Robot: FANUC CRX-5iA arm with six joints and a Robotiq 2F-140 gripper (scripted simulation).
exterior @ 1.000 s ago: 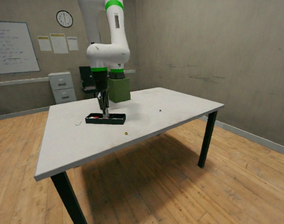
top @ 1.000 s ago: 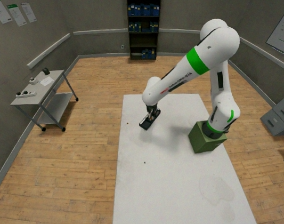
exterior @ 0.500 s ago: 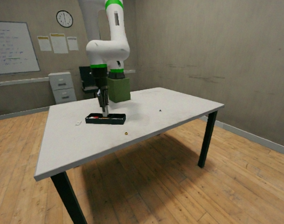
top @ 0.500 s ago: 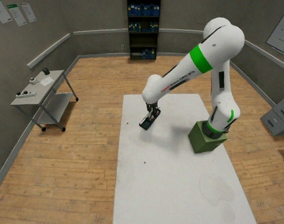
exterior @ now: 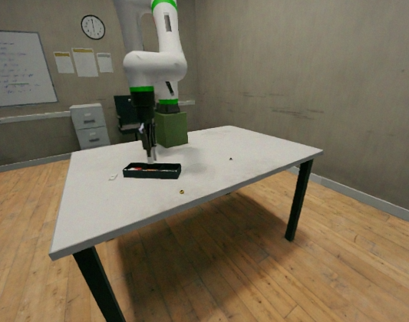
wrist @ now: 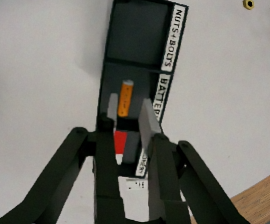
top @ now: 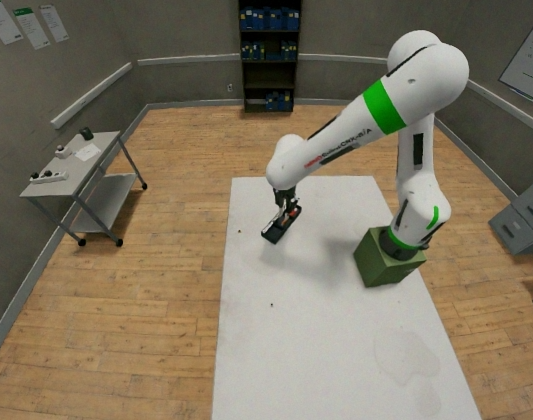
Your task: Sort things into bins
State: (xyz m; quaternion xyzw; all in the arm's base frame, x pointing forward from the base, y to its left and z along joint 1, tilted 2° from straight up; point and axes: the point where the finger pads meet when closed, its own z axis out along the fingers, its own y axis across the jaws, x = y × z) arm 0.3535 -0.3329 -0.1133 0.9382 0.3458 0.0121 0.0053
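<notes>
Right now the yellow ring is 220 mm ahead of my hand and 90 mm below it. The rest, counted from my hand: black bin tray 10 mm to the right, 70 mm below; then red piece 70 mm behind, 60 mm to the right, 80 mm below; then orange object 10 mm behind, 80 mm below.
</notes>
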